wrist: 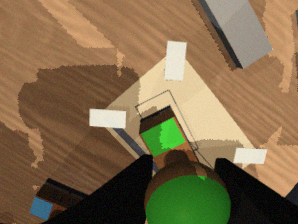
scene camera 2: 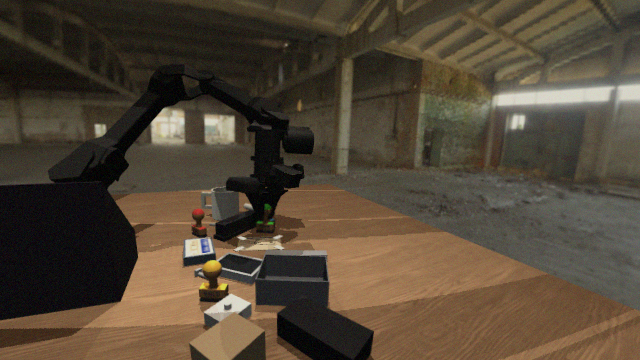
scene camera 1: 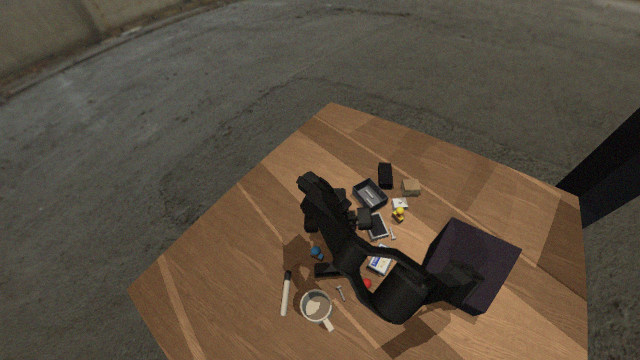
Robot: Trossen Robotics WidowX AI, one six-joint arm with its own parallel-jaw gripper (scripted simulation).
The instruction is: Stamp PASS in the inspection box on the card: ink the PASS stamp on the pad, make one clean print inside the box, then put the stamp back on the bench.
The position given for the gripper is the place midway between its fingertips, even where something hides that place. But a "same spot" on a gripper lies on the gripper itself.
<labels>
gripper: wrist; scene camera 2; scene camera 1 340,231
grey box: scene camera 2 281,279; scene camera 1 368,193; not seen in the wrist view (out of frame)
mug: scene camera 2; scene camera 1; not seen in the wrist view (out of frame)
same spot on mug: [scene camera 2: 225,204] = [scene camera 1: 326,296]
same spot on gripper: [wrist: 126,190] = [scene camera 2: 274,205]
</labels>
